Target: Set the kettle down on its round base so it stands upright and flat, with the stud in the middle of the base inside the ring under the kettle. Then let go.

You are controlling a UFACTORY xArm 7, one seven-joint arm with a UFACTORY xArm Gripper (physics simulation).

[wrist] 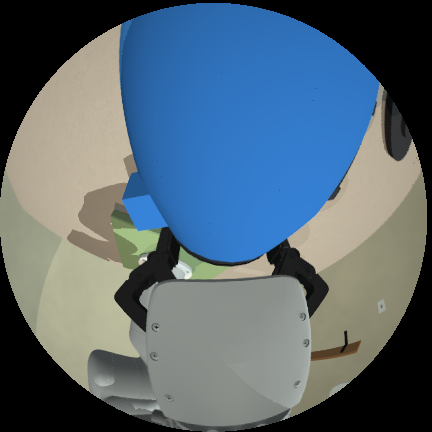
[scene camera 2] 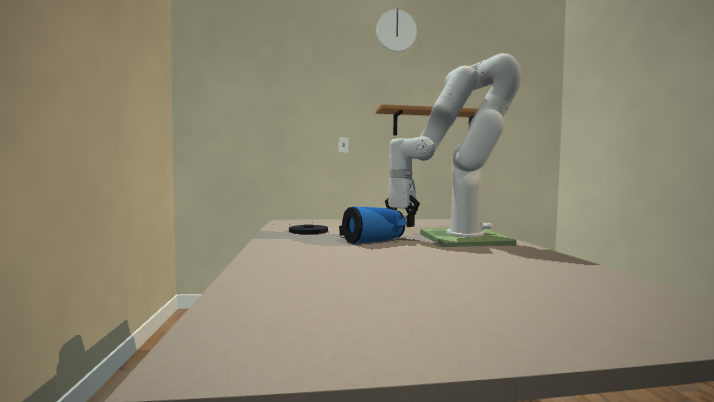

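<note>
The blue kettle [scene camera 2: 377, 225] [wrist: 235, 135] lies on its side on the table, its narrow top end toward the robot. Its black underside [scene camera 2: 356, 235] faces left in the scene view, with a round recess in the middle. The blue spout [wrist: 145, 212] sticks out on the left in the wrist view. The round black base [scene camera 2: 300, 230] [wrist: 396, 132] lies flat, apart from the kettle, with a low stud [scene camera 2: 309, 226] in its middle. My gripper [scene camera 2: 400, 217] [wrist: 222, 222] is open, pointing down, with its fingers either side of the kettle's narrow end. One finger is largely hidden behind the kettle in the scene view.
The robot arm stands on a green plate [scene camera 2: 480, 240] [wrist: 132, 237] to the right of the kettle in the scene view. The table [scene camera 2: 390, 310] extends toward the scene camera. A wooden shelf [scene camera 2: 425, 110] [wrist: 335, 351] is on the back wall, well above the table.
</note>
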